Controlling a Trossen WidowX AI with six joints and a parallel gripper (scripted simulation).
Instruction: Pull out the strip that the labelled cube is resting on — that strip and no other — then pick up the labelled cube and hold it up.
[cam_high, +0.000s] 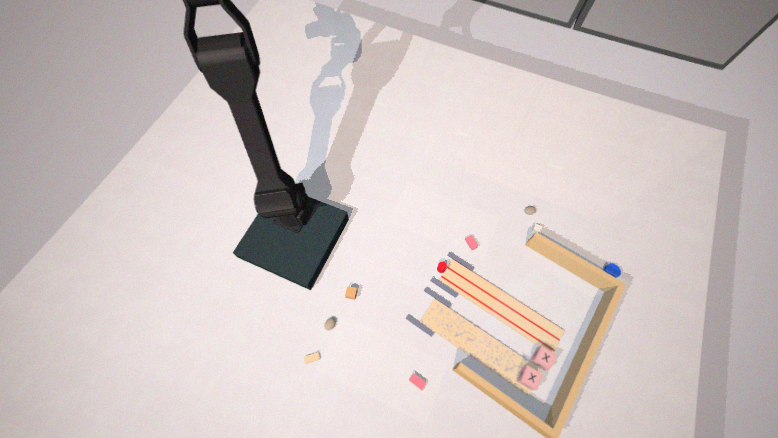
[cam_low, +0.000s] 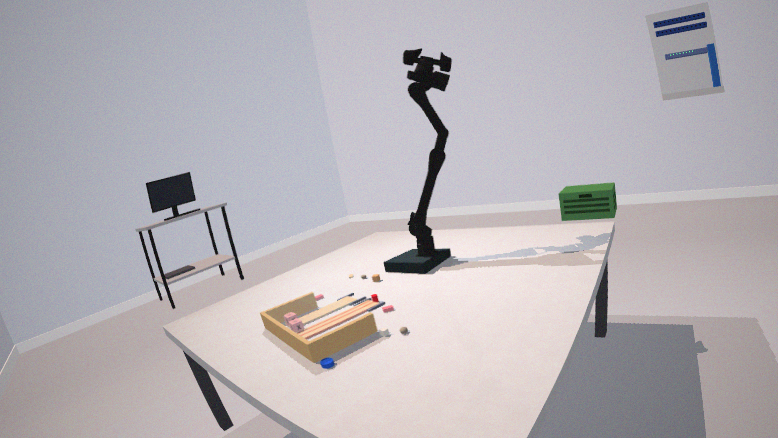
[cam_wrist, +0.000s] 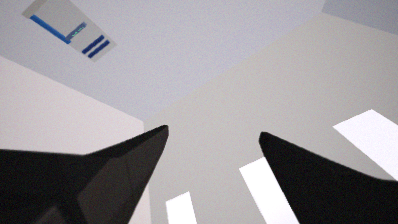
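My gripper tip is 790 mm above the orange cube, 420 mm short of it and 150 mm to the left of it. From my gripper tip the other things lie so: blue disc 890 mm ahead, 790 mm below, 140 mm to the left.
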